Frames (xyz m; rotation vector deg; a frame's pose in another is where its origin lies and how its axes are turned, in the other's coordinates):
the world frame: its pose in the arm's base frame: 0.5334 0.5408 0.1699 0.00 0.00 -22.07
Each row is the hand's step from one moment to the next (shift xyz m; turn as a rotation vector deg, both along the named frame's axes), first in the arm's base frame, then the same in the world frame.
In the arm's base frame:
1: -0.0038 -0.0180 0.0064 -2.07 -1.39 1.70
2: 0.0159 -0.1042 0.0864 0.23 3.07 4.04
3: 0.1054 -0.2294 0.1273 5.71 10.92 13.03
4: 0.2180 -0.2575 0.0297 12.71 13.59 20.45
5: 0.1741 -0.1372 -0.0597 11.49 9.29 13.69
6: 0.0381 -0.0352 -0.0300 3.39 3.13 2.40
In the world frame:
1: 0.0032 -0.0181 0.0064 -1.40 -2.07 1.70
2: 0.0539 -0.0906 0.0864 -0.94 2.93 4.04
3: 0.1839 -0.1730 0.1273 1.19 12.27 13.03
4: 0.2988 -0.1567 0.0297 6.67 17.37 20.45
5: 0.2129 -0.0617 -0.0597 7.16 12.93 13.69
6: 0.0485 -0.0183 -0.0300 1.97 4.17 2.40

